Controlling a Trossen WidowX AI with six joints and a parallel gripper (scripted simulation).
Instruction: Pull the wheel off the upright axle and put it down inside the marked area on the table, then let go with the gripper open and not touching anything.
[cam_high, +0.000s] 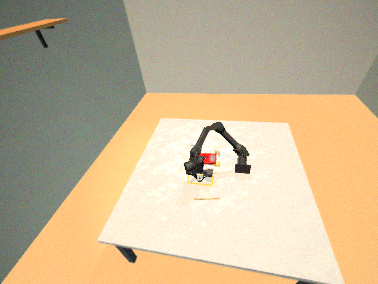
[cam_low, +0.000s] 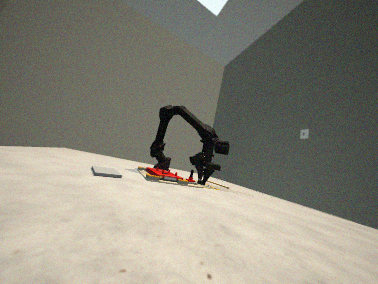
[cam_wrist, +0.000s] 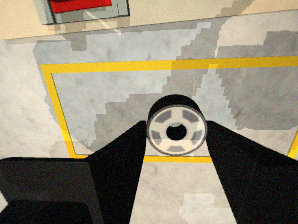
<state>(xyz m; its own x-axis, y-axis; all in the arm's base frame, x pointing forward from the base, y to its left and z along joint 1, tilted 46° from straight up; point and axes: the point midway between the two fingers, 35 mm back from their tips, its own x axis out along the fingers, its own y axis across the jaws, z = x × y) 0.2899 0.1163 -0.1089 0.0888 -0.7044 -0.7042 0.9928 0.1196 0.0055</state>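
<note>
Now: gripper tip right at the grey wheel. Round my gripper tip: axle: 60 mm ahead, 90 mm to the right, 30 mm above.
</note>
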